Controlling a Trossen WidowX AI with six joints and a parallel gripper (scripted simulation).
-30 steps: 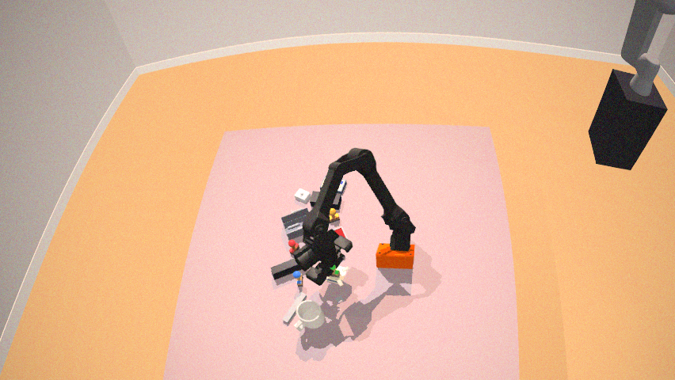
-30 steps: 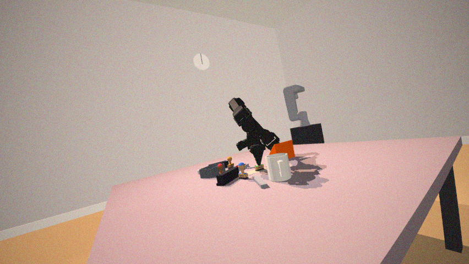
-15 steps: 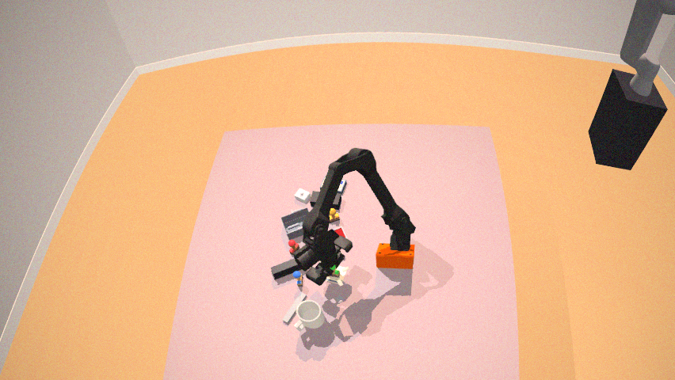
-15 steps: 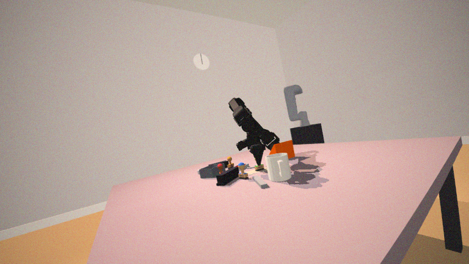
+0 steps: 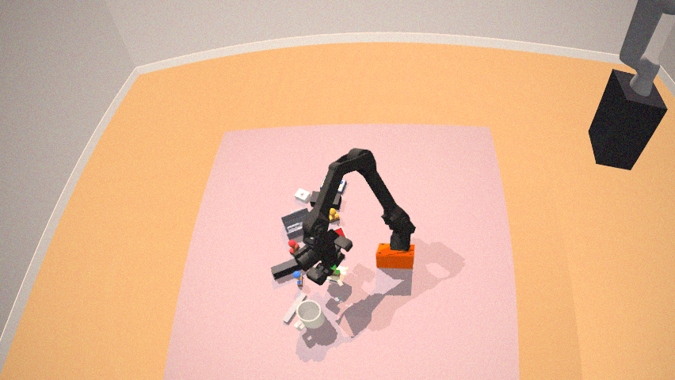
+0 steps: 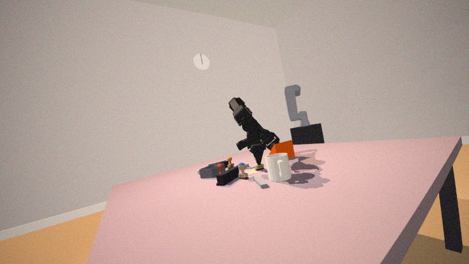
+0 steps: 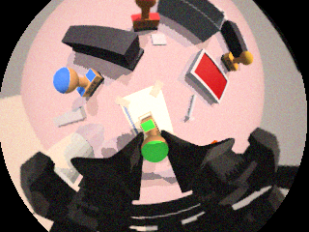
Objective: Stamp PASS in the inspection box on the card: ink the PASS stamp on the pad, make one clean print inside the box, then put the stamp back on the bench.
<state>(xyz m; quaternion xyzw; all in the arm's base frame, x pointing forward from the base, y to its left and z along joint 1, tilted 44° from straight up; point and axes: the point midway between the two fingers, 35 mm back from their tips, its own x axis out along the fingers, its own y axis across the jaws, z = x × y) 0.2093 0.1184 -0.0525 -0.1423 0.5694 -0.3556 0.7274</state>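
The cream card is 1 cm ahead of my gripper tip and 3 cm below it. Also, from my gripper tip: blue-knobbed stamp: 11 cm ahead, 5 cm to the left, 1 cm below; then green-knobbed stamp: right at my gripper tip; then red ink pad: 4 cm ahead, 14 cm to the right, 2 cm below.
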